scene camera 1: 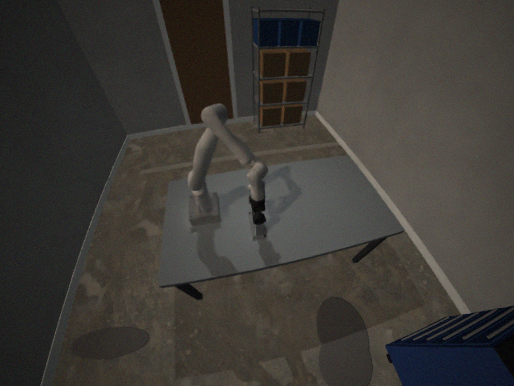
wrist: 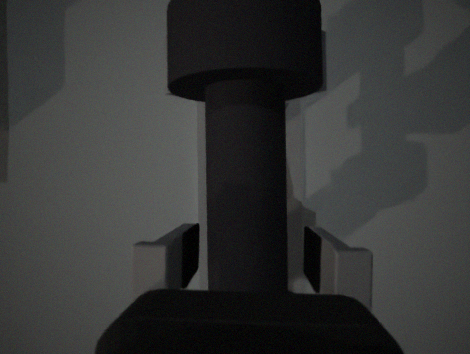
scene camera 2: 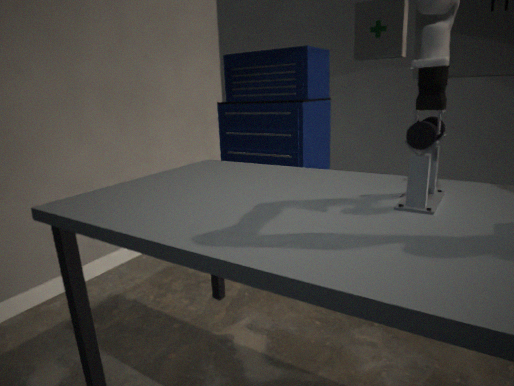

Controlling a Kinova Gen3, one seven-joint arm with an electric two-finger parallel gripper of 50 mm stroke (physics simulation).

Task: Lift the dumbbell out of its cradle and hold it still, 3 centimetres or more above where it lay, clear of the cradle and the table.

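Pixels of known places: gripper, fingertip midpoint: [scene camera 1: 257, 211] [wrist: 251, 247]; arm's base, origin of the base link: [scene camera 1: 206, 207].
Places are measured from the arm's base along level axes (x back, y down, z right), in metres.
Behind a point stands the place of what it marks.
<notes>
The dark dumbbell [scene camera 1: 259, 219] @(y -0.127, x -0.277, z 0.301 m) [scene camera 2: 421, 135] @(y -0.107, x -0.314, z 0.117 m) [wrist: 246, 190] @(y -0.124, x -0.300, z 0.197 m) rests across the top of its light grey cradle [scene camera 1: 259, 233] @(y 0.054, x -0.279, z 0.299 m) [scene camera 2: 418, 181] @(y 0.015, x -0.312, z 0.120 m), whose two uprights stand on a base plate on the table. In the wrist view one round head shows at the top and the handle runs down the middle; the other head is hidden. My gripper [scene camera 2: 429, 125] @(y -0.098, x -0.296, z 0.225 m) [wrist: 251, 247] @(y -0.098, x -0.296, z 0.225 m) points down at the dumbbell and is open. In the wrist view its two fingers stand on either side of the handle, with a gap on each side. Their exact depth beside the handle is hard to tell.
The grey table [scene camera 1: 320, 200] @(y 0.095, x -0.837, z 0.204 m) [scene camera 2: 165, 200] @(y 0.095, x -1.055, z 0.021 m) carries the arm's base [scene camera 1: 204, 216] @(y 0.003, x 0.027, z 0.067 m) and the cradle. A blue drawer cabinet [scene camera 1: 445, 362] [scene camera 2: 262, 132] and a shelf rack [scene camera 1: 256, 90] stand on the floor away from the table. Arm shadows fall across the table top.
</notes>
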